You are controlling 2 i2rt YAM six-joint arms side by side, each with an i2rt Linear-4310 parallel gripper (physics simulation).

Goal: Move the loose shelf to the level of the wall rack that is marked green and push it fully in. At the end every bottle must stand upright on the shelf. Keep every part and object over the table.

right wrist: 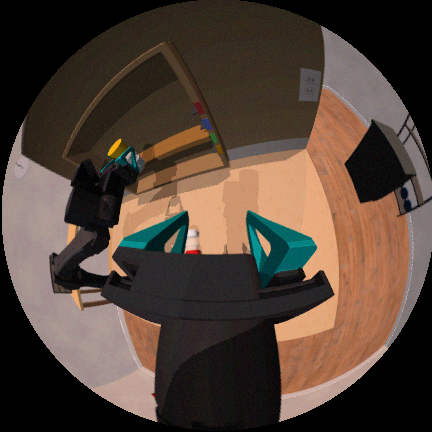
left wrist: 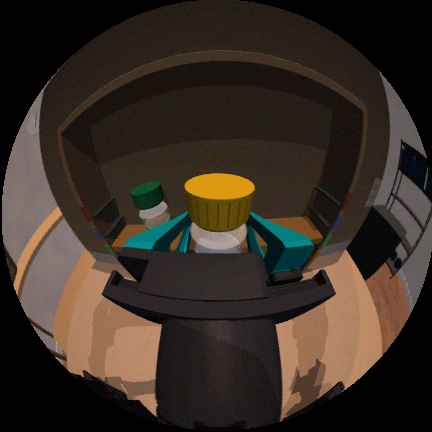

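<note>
The left gripper [left wrist: 218,220] [right wrist: 131,156] is shut on the yellow-capped bottle [left wrist: 219,202] [right wrist: 118,148], held cap up at the rack's opening, close to the shelf; its base is hidden. The shelf [left wrist: 305,227] [right wrist: 175,142] spans the wall rack [left wrist: 220,56] [right wrist: 177,62], its right end by the green mark [left wrist: 327,239] [right wrist: 214,137]. I cannot tell its exact depth. A green-capped bottle [left wrist: 150,205] stands on the shelf's left part, looking tilted through the wide lens. The right gripper [right wrist: 217,214] is open and empty above the table. A red-capped bottle [right wrist: 192,240] shows beyond its left finger, partly hidden.
The rack's side walls and top rim surround its opening. Red, blue and yellow marks also line its sides. The rack's bottom board [right wrist: 175,172] lies below the shelf. The left arm [right wrist: 90,240] reaches in from the left over the table [right wrist: 280,185]. A black cabinet [left wrist: 375,240] [right wrist: 375,165] stands off to the right.
</note>
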